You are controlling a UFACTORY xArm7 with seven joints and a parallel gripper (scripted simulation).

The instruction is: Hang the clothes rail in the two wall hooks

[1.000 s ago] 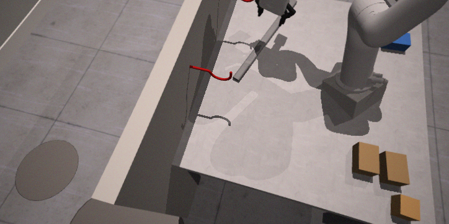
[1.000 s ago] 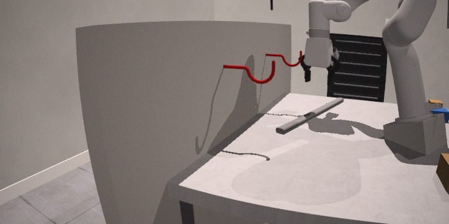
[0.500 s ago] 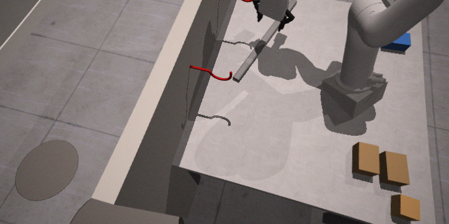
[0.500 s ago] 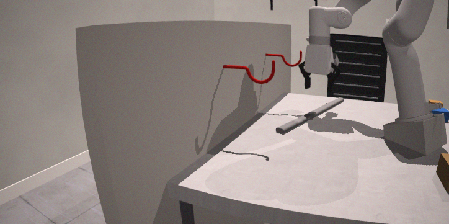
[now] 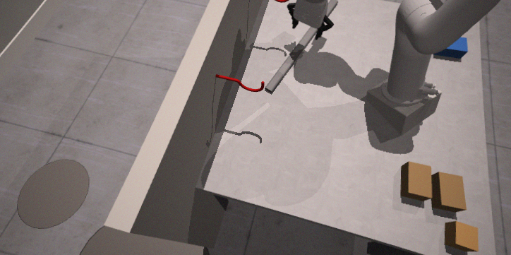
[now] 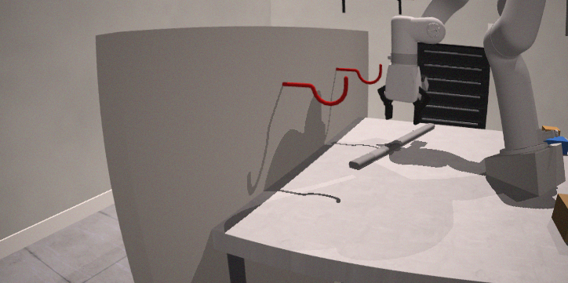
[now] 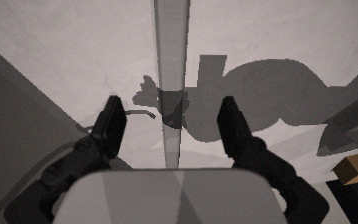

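Right now my hand is 7 cm above the grey clothes rail. Round my hand: grey wall panel: 29 cm below, 21 cm ahead, 19 cm to the left; then blue block: 48 cm behind, 16 cm to the right, 6 cm below.
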